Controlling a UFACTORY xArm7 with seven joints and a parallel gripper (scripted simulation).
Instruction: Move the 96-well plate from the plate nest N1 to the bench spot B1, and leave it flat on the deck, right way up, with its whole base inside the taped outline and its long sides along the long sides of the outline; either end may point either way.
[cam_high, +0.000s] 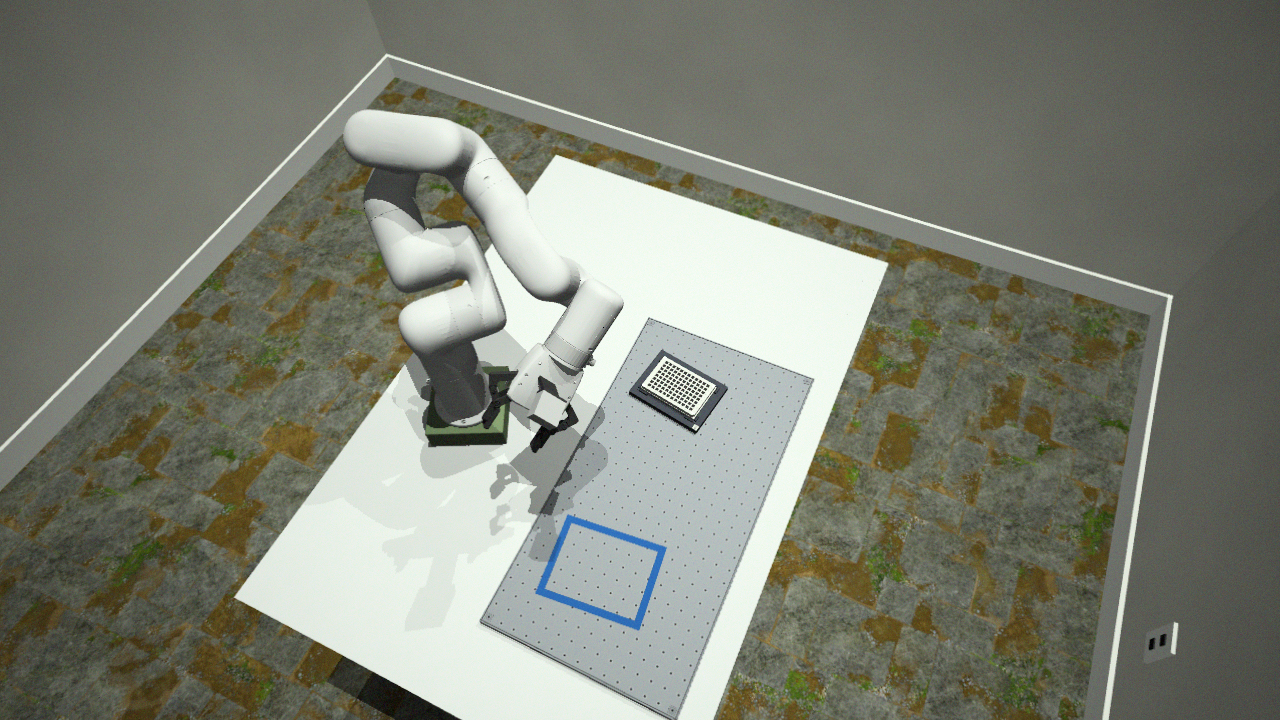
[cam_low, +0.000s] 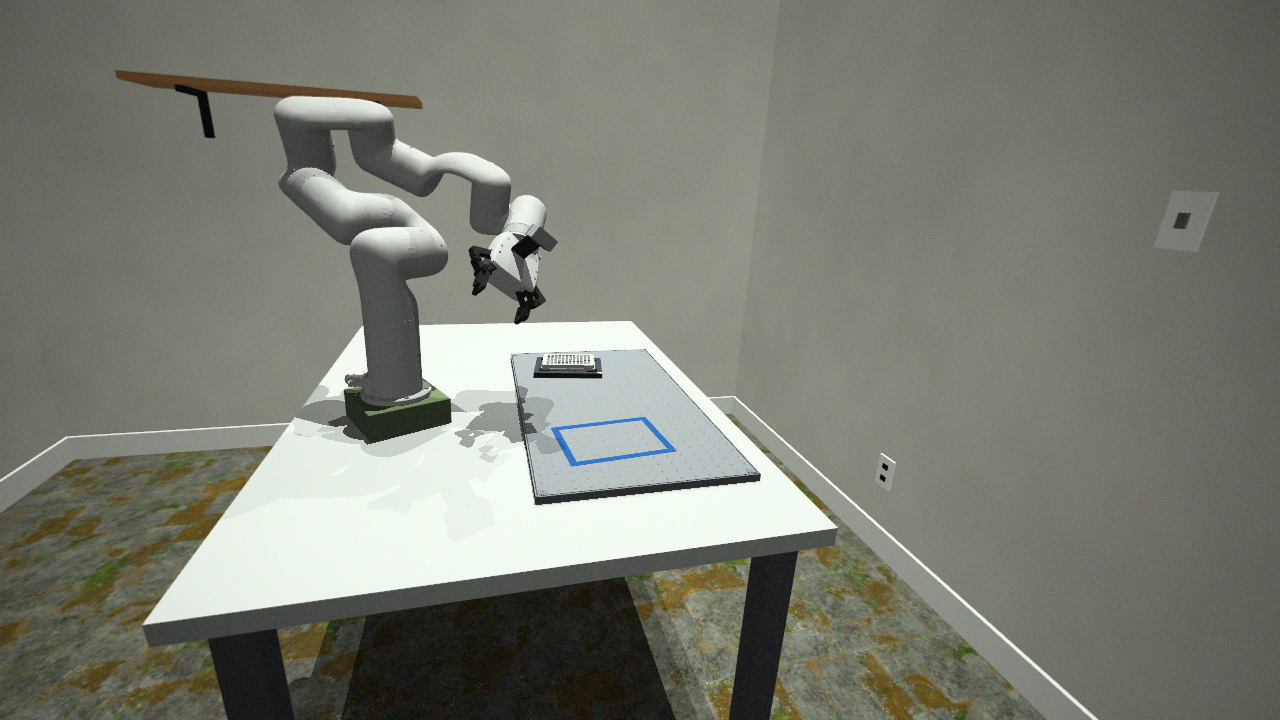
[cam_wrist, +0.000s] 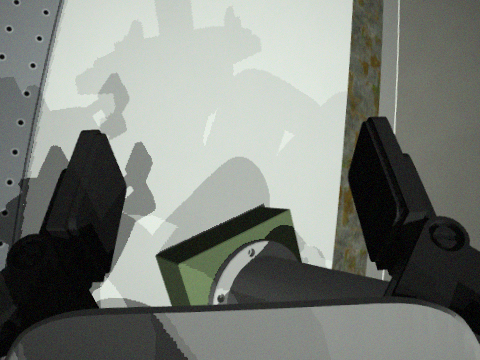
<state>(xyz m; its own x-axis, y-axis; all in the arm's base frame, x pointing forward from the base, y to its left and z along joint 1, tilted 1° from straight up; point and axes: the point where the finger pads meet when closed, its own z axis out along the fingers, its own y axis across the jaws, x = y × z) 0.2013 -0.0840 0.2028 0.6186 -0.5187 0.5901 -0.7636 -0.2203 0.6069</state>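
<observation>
My gripper is now 320 mm to the right of the white 96-well plate, 220 mm above it and 150 mm short of it. The rest, counted from my hand: dark plate nest: 320 mm to the left, 230 mm below, 150 mm ahead.
</observation>
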